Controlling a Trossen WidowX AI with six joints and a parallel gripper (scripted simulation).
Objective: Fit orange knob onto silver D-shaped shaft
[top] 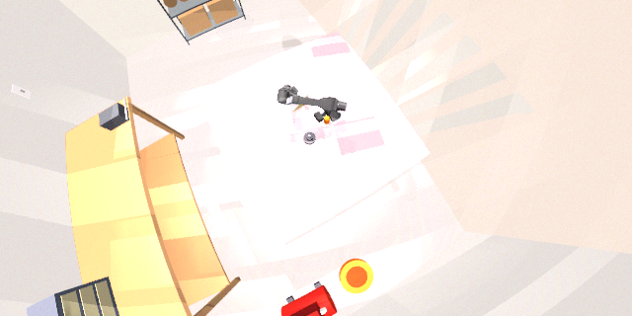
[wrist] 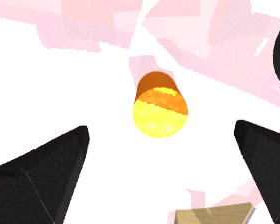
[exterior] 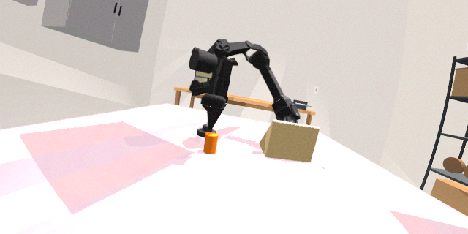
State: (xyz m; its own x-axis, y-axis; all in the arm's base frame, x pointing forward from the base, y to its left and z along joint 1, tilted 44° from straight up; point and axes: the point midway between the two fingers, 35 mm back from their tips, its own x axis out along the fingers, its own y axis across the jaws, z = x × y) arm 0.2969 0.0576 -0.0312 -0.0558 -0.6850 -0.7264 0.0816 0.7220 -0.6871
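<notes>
The orange knob is 4 cm below my gripper tip. The rest, counted from my gripper tip: dark round pedestal 2 cm ahead, 17 cm to the right, 6 cm below.
</notes>
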